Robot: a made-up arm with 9 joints.
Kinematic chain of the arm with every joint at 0, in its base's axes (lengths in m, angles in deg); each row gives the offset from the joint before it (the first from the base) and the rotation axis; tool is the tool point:
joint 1: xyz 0 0 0.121 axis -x
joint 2: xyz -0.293 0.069 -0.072 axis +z
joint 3: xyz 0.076 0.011 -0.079 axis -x
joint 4: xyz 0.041 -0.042 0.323 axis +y
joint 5: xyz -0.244 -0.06 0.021 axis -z
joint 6: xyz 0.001 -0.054 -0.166 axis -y
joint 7: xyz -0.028 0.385 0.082 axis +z
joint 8: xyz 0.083 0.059 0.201 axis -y
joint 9: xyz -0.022 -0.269 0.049 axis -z
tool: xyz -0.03 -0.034 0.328
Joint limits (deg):
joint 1: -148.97..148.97
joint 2: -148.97..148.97
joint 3: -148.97..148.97
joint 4: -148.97..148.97
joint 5: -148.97..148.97
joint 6: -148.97..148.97
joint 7: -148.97..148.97
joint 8: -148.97..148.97
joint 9: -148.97..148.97
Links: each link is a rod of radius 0.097 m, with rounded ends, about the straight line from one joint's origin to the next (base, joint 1, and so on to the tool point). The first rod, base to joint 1, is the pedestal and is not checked.
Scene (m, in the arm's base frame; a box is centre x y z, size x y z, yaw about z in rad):
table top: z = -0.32
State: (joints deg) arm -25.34 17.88 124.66 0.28 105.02 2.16 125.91 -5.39 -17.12
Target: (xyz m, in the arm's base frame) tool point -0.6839 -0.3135 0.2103
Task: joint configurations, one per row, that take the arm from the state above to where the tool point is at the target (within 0.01 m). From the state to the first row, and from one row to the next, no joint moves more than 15 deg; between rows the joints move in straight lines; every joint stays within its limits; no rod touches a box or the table.
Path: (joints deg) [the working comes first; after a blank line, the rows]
Joints at the target: -48.32 50.78 97.62 -49.24 147.19 -21.42 97.60 43.84 -11.74
Straight joint move there: clear.

1: -31.09 26.10 117.90 -12.10 115.56 -3.74 118.83 6.92 -15.78
2: -36.83 34.33 111.14 -24.48 126.11 -9.63 111.75 19.23 -14.43
3: -42.58 42.55 104.38 -36.86 136.65 -15.53 104.68 31.53 -13.09
4: -48.32 50.78 97.62 -49.24 147.19 -21.42 97.60 43.84 -11.74

